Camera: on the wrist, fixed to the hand. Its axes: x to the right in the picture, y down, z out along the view.
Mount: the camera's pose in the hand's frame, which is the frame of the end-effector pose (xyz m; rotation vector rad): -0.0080 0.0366 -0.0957 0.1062 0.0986 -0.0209
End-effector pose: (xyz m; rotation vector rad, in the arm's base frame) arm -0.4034 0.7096 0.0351 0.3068 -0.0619 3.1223
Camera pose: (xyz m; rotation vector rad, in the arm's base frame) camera -0.4144 0.6768 -0.0617 0.1525 0.1070 3.1201
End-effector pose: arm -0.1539 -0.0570 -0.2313 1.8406 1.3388 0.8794
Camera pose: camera -0.2174 -0.0600 -0.1505 1.8810 1.4888 0.9142
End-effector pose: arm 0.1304 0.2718 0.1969 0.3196 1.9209 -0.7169
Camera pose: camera 0.0828 0.3597 0.2209 0.4080 1.9853 -0.8324
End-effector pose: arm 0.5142 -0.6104 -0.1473 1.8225 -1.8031 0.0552
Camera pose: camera 0.5135 -0.5608 -0.0573 1.8774 -1.7419 0.2329
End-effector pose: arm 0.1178 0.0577 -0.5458 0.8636 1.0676 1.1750
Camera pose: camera 0.0154 0.0561 -0.5374 0.8818 1.2257 1.1614
